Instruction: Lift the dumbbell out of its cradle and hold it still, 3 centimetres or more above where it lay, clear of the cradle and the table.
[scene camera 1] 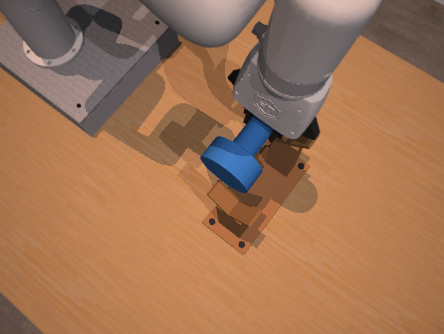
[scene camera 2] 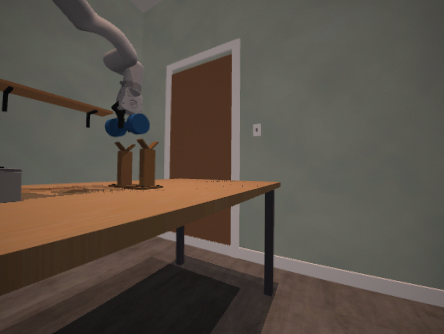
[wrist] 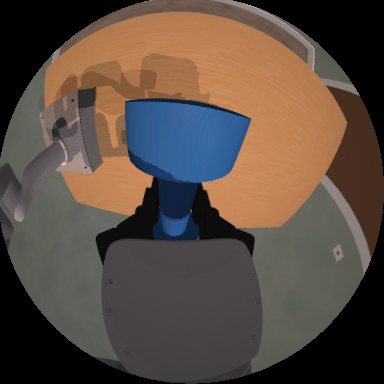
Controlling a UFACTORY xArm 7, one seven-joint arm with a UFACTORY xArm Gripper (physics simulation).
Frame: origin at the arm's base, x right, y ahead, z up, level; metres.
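Seen in the pictures: gripper, fingertip midpoint: [scene camera 1: 263, 125] [scene camera 2: 125, 129] [wrist: 175, 186]; arm's base, origin of the base link: [scene camera 1: 54, 42] [wrist: 59, 150].
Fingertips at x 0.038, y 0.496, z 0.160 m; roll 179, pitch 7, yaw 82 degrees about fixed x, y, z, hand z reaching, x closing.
Observation:
Offsets run from my fingertips to a thing's top centre. Level surfaces: height alone.
The blue dumbbell {dx +0.004, dy +0.002, dz +0.059 m} [scene camera 1: 231, 162] [scene camera 2: 138, 123] [wrist: 185, 140] is held roughly level in the air. In scene camera 2 a gap shows between it and the tops of the cradle, and it stands high over the table. My gripper [scene camera 2: 121, 125] [wrist: 175, 186] is shut on its handle, between the two round heads. In scene camera 1 the fingers are mostly hidden under the gripper body. The brown wooden cradle {dx +0.034, dy +0.024, dz -0.048 m} [scene camera 1: 272, 185] [scene camera 2: 147, 167] has two upright posts with V-shaped tops on a flat base, and stands on the table {dz -0.240 m} [scene camera 1: 125, 240] [scene camera 2: 200, 200] below the dumbbell.
The grey robot base plate [scene camera 1: 100, 60] [scene camera 2: 10, 185] [wrist: 87, 130] lies on the table to one side of the cradle. A wooden wall shelf [scene camera 2: 50, 97] shows behind the arm in scene camera 2. A brown door [scene camera 2: 200, 120] is in the wall behind the table.

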